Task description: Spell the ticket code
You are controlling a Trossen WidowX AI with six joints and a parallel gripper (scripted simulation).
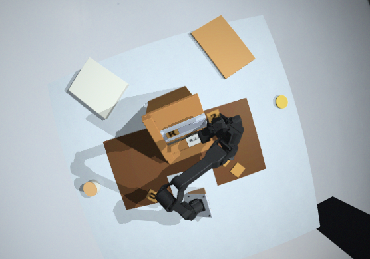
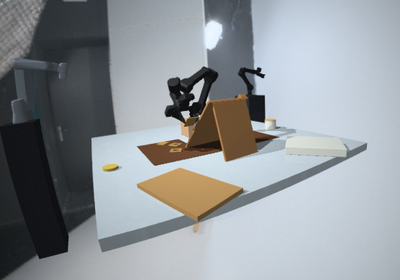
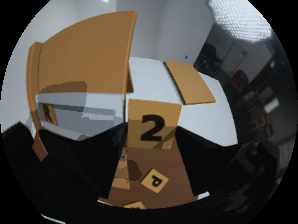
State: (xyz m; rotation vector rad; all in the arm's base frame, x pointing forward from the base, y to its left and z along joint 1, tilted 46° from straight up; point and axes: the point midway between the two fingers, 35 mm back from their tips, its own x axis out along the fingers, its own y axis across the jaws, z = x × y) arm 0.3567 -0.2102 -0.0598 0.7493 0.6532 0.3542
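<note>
Right now my gripper tip is 70 mm past the white ticket, 100 mm to the right of it and 80 mm above it. From my gripper tip the other things lie so: brown mat: 180 mm behind, 180 mm to the left, 160 mm below; then orange slab: 330 mm ahead, 190 mm to the right, 150 mm below; then cream slab: 330 mm ahead, 500 mm to the left, 140 mm below.
</note>
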